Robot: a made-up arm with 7 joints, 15 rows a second.
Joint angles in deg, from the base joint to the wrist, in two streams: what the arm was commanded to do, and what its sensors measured. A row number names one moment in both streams.
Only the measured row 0 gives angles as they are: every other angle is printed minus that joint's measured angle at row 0.
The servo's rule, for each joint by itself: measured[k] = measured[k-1] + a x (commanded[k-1-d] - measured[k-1]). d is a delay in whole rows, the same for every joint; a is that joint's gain. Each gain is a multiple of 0.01, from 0.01 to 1. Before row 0 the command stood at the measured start. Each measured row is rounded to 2 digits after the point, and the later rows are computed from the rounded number. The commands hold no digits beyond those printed.
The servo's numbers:
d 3
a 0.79 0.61 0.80 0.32 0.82 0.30 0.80
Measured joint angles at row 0:
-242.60, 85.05, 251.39, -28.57, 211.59, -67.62, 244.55
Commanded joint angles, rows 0 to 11:
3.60, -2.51, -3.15, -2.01, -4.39, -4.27, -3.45
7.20, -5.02, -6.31, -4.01, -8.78, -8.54, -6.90
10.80, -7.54, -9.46, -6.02, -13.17, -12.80, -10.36
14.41, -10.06, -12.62, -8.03, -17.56, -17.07, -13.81
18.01, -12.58, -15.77, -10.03, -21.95, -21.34, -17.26
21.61, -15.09, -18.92, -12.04, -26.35, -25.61, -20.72
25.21, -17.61, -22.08, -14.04, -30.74, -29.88, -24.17
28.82, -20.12, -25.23, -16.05, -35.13, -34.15, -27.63
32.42, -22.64, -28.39, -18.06, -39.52, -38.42, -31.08
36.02, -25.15, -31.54, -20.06, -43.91, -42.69, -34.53
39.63, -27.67, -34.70, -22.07, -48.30, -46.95, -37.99
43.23, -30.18, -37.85, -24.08, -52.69, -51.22, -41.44
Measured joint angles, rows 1 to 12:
0.00, 0.00, 0.00, 0.00, 0.00, 0.00, 0.00
0.00, 0.00, 0.00, 0.00, 0.00, 0.00, 0.00
0.00, 0.00, 0.00, 0.00, 0.00, 0.00, 0.00
2.84, -1.53, -2.52, -0.64, -3.60, -1.28, -2.76
6.28, -3.66, -5.55, -1.72, -7.85, -3.46, -6.07
9.85, -6.03, -8.68, -3.10, -12.21, -6.26, -9.50
13.45, -8.49, -11.83, -4.68, -16.60, -9.50, -12.95
17.05, -10.98, -14.98, -6.39, -20.99, -13.05, -16.40
20.65, -13.49, -18.13, -8.20, -25.39, -16.82, -19.86
24.25, -16.00, -21.29, -10.07, -29.78, -20.74, -23.31
27.86, -18.51, -24.44, -11.98, -34.17, -24.76, -26.77
31.46, -21.03, -27.60, -13.93, -38.56, -28.86, -30.22

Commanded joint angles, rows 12 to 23:
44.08, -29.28, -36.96, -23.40, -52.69, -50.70, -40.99
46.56, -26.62, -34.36, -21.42, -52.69, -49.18, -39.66
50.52, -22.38, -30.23, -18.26, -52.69, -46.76, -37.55
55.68, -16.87, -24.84, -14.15, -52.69, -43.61, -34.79
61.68, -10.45, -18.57, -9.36, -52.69, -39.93, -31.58
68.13, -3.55, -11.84, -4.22, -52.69, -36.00, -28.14
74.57, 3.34, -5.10, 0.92, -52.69, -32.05, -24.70
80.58, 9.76, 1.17, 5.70, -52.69, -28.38, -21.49
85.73, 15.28, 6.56, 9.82, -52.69, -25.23, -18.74
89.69, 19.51, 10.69, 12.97, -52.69, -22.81, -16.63
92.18, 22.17, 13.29, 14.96, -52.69, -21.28, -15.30
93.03, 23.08, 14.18, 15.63, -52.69, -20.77, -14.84
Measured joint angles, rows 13 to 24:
35.06, -23.54, -30.75, -15.89, -42.95, -33.01, -33.67
38.67, -26.06, -33.91, -17.87, -47.34, -37.19, -37.13
42.27, -28.57, -37.06, -19.86, -51.73, -41.40, -40.58
43.70, -29.00, -36.98, -20.99, -52.52, -44.19, -40.91
45.96, -27.55, -34.88, -21.13, -52.66, -45.69, -39.91
49.56, -24.40, -31.16, -20.21, -52.68, -46.01, -38.02
54.39, -19.81, -26.10, -18.27, -52.69, -45.29, -35.44
60.15, -14.10, -20.08, -15.42, -52.69, -43.68, -32.35
66.45, -7.66, -13.49, -11.84, -52.69, -41.38, -28.98
72.86, -0.95, -6.78, -7.76, -52.69, -38.58, -25.56
78.96, 5.58, -0.42, -3.45, -52.69, -35.52, -22.30
84.31, 11.50, 5.16, 0.80, -52.69, -32.43, -19.45

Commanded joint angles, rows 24 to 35:
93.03, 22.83, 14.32, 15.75, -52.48, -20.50, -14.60
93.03, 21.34, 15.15, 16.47, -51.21, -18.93, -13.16
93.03, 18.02, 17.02, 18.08, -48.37, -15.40, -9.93
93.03, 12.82, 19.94, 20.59, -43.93, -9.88, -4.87
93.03, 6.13, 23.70, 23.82, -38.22, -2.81, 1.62
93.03, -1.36, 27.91, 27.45, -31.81, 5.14, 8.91
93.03, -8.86, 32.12, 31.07, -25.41, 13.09, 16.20
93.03, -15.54, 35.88, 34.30, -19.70, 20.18, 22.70
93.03, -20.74, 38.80, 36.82, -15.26, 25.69, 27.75
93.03, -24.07, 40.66, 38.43, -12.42, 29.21, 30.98
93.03, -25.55, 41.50, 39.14, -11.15, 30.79, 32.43
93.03, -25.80, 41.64, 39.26, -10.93, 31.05, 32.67
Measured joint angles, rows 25 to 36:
88.56, 16.39, 9.58, 4.69, -52.69, -29.54, -17.19
91.42, 19.92, 12.55, 7.98, -52.69, -27.06, -15.68
92.69, 21.85, 13.85, 10.43, -52.69, -25.17, -15.01
92.96, 22.45, 14.23, 12.13, -52.52, -23.77, -14.68
93.02, 21.77, 14.97, 13.52, -51.45, -22.32, -13.46
93.03, 19.48, 16.61, 14.98, -48.92, -20.24, -10.64
93.03, 15.42, 19.27, 16.78, -44.83, -17.13, -6.02
93.03, 9.75, 22.81, 19.03, -39.41, -12.83, 0.09
93.03, 2.97, 26.89, 21.72, -33.18, -7.44, 7.15
93.03, -4.25, 31.07, 24.71, -26.81, -1.28, 14.39
93.03, -11.14, 34.92, 27.78, -20.98, 5.16, 21.04
93.03, -17.00, 38.02, 30.67, -16.29, 11.32, 26.41

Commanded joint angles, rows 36 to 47:
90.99, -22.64, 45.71, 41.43, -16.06, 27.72, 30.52
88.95, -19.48, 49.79, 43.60, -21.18, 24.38, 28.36
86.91, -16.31, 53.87, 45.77, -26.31, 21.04, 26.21
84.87, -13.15, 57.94, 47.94, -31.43, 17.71, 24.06
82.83, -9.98, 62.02, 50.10, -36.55, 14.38, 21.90
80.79, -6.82, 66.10, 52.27, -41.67, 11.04, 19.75
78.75, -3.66, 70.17, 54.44, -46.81, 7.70, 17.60
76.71, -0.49, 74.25, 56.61, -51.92, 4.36, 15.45
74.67, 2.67, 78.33, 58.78, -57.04, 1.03, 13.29
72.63, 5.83, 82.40, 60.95, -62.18, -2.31, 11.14
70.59, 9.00, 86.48, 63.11, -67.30, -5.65, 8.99
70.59, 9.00, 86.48, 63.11, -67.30, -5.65, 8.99
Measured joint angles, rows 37 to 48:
93.03, -21.31, 40.13, 33.15, -13.12, 16.69, 30.07
93.03, -23.90, 41.23, 35.07, -11.50, 20.92, 31.96
93.03, -25.06, 41.56, 36.41, -11.03, 23.96, 32.53
91.42, -23.58, 44.88, 38.02, -15.15, 25.09, 30.92
89.47, -21.08, 48.81, 39.81, -20.09, 24.88, 28.87
87.45, -18.17, 52.86, 41.72, -25.19, 23.73, 26.74
85.41, -15.11, 56.92, 43.71, -30.31, 21.92, 24.60
83.37, -11.98, 61.00, 45.75, -35.43, 19.66, 22.44
81.33, -8.83, 65.08, 47.84, -40.55, 17.07, 20.29
79.29, -5.68, 69.15, 49.95, -45.68, 14.26, 18.14
77.25, -2.51, 73.23, 52.08, -50.80, 11.29, 15.99
75.21, 0.65, 77.31, 54.22, -55.92, 8.21, 13.83

